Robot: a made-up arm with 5 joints.
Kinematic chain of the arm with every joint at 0, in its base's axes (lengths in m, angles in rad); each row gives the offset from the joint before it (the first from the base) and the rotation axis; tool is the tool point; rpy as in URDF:
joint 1: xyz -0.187 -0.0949 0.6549 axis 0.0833 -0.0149 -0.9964
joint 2: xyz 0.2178 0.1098 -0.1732 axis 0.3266 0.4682 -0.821
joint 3: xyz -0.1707 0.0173 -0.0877 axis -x
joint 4: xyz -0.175 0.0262 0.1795 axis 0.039 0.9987 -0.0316
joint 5: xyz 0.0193 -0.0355 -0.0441 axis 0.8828 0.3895 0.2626
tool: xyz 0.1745 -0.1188 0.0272 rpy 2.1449 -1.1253 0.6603
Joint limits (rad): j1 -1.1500..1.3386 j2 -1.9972..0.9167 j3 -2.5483..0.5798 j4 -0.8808..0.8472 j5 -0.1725..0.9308
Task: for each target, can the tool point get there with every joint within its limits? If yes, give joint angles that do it. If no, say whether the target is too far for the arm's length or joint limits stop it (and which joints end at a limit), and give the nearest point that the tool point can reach.
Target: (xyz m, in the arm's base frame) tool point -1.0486 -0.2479 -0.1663
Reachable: no: too far | nearest point -0.5579 -0.0701 0.1895 | short by 0.632 m
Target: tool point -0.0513 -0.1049 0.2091
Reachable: yes | joints 0.0603 -0.8430 -2.2802 0.6551 -0.0345
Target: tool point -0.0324 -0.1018 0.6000
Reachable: yes | joints -0.4276 -0.8662 -0.1229 -0.4227 0.1573
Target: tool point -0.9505 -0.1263 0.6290
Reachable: no: joint limits stop it (at a limit: joint 1, joint 2, joint 4, joint 5) | nearest point -0.5483 0.0223 0.4699 | short by 0.457 m
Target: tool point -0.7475 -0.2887 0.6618
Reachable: no: joint limits stop it (at a limit: joint 1, joint 4, joint 5) | nearest point -0.4032 -0.2889 0.5410 | short by 0.365 m
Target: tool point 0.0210 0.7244 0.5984
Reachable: no: joint limits stop it (at a limit: joint 1, joint 2, joint 4) | nearest point 0.0892 0.4836 0.5157 | short by 0.264 m
